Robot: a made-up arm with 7 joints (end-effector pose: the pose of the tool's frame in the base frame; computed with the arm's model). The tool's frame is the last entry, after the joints.
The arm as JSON. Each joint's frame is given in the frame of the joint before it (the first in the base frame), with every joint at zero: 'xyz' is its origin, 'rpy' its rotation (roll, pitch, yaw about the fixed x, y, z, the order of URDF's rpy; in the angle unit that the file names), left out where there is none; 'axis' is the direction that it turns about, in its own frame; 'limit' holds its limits. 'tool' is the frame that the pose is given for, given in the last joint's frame.
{
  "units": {
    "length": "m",
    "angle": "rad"
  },
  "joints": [
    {
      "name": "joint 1",
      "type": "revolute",
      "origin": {
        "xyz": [
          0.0,
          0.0,
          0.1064
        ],
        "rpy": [
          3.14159,
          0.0,
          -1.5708
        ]
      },
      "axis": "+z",
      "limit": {
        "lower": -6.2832,
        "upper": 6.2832
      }
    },
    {
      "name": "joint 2",
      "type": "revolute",
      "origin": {
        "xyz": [
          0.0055,
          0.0,
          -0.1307
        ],
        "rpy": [
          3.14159,
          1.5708,
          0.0
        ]
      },
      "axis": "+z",
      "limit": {
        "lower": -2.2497,
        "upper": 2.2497
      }
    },
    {
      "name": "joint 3",
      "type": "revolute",
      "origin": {
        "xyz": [
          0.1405,
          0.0,
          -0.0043
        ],
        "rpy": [
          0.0,
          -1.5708,
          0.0
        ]
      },
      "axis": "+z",
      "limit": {
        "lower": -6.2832,
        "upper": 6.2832
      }
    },
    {
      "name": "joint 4",
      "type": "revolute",
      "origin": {
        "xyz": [
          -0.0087,
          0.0,
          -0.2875
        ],
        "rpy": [
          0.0,
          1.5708,
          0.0
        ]
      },
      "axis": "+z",
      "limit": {
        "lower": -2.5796,
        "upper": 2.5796
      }
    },
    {
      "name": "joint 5",
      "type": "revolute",
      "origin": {
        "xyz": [
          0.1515,
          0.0,
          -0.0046
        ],
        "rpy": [
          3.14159,
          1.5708,
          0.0
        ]
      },
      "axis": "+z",
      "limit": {
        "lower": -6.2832,
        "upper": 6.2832
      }
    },
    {
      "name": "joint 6",
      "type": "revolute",
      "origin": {
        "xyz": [
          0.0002,
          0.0,
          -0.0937
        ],
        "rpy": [
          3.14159,
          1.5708,
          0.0
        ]
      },
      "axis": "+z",
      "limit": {
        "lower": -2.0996,
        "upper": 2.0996
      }
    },
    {
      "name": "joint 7",
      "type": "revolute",
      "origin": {
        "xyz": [
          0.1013,
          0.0,
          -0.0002
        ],
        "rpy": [
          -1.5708,
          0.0,
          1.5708
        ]
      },
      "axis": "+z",
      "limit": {
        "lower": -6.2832,
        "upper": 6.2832
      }
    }
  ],
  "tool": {
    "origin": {
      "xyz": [
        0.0,
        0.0,
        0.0
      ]
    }
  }
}
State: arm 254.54 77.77 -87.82 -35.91 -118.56 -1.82 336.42
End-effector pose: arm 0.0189 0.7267 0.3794 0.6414 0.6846 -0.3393 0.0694
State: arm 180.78 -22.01 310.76 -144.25 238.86 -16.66 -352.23
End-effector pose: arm 0.1642 0.1933 0.3435 0.7690 0.2959 0.2093 -0.5265
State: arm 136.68 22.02 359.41 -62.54 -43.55 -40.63 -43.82
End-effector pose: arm 0.0120 0.1102 0.8476 0.6048 0.7553 -0.2526 0.0020
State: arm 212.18 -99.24 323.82 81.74 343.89 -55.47 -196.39
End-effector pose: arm 0.4251 -0.4217 0.3996 0.4241 -0.8066 -0.1574 0.3806
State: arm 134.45 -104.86 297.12 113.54 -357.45 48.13 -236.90
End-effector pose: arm 0.3327 0.0380 0.3049 0.3325 -0.7631 -0.3507 -0.4292
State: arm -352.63 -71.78 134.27 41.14 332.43 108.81 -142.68
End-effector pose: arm -0.5612 -0.1062 0.2891 0.4159 0.1297 -0.6072 -0.6645
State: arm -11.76 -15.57 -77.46 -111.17 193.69 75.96 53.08
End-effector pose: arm -0.0727 -0.2393 0.4545 0.2768 0.0080 -0.0874 0.9569
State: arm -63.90 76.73 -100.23 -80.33 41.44 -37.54 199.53
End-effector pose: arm 0.4939 0.2395 0.3066 0.4474 -0.0217 -0.7629 -0.4661
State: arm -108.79 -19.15 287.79 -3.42 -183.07 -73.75 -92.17
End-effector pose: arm 0.0038 -0.2118 0.9153 0.2754 0.6240 0.5556 0.4755
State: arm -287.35 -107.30 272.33 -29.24 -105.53 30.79 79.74
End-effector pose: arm -0.3726 0.5814 -0.0163 0.9021 0.2406 0.3080 0.1831
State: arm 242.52 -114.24 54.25 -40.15 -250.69 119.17 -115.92
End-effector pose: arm 0.1552 -0.4168 -0.1431 0.7631 0.5660 0.1198 -0.2880
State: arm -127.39 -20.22 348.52 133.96 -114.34 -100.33 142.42
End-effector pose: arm 0.0309 0.0993 0.5156 0.6390 0.5559 -0.2716 -0.4571
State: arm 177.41 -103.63 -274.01 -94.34 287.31 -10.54 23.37
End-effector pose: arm 0.3872 -0.3134 0.0901 0.7227 -0.6135 -0.1448 -0.2835
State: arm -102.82 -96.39 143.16 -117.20 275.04 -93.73 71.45
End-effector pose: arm -0.1301 -0.3582 0.3002 0.4449 -0.3684 0.1785 -0.7965
